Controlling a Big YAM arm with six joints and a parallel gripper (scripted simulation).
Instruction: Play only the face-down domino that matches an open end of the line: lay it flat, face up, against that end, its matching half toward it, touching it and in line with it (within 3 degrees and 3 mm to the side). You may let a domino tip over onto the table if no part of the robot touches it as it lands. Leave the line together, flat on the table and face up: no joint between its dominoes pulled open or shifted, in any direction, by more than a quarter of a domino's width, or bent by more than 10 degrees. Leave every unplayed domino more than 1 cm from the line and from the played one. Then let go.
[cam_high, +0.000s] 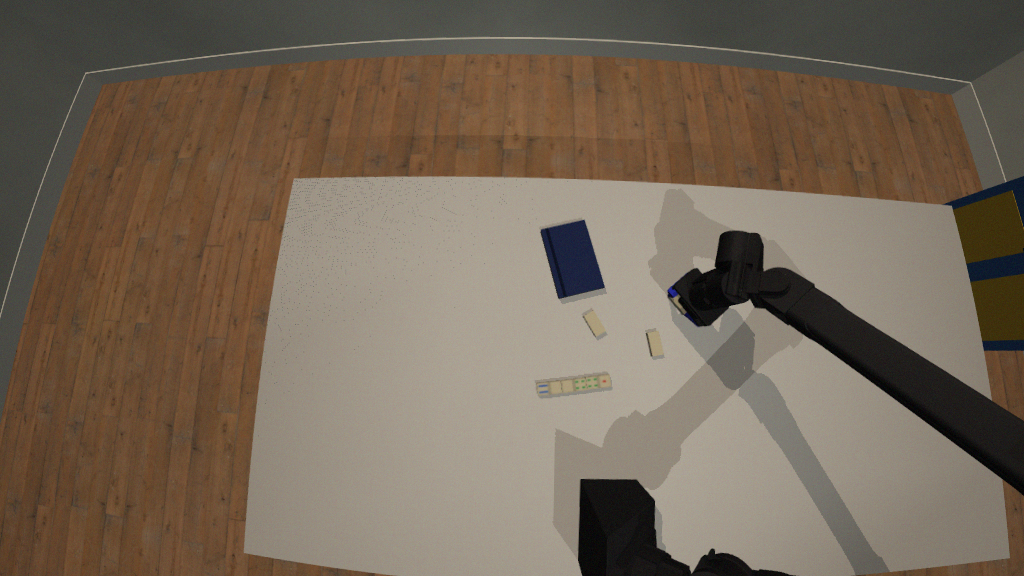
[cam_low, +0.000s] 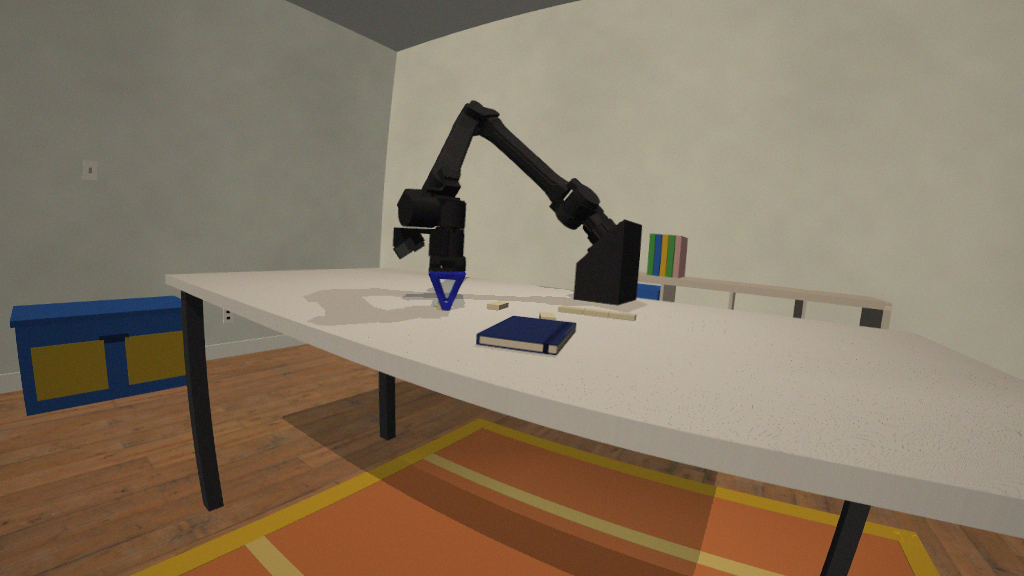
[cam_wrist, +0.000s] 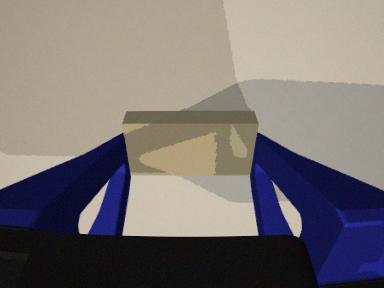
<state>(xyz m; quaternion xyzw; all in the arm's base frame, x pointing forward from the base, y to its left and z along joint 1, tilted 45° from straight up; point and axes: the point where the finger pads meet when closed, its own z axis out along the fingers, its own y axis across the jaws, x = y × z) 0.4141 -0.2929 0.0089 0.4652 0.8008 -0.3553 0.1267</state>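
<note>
The dark blue book is 120 mm ahead of my hand and 230 mm to the left of it. Round my hand: domino (right at my hand).
</note>
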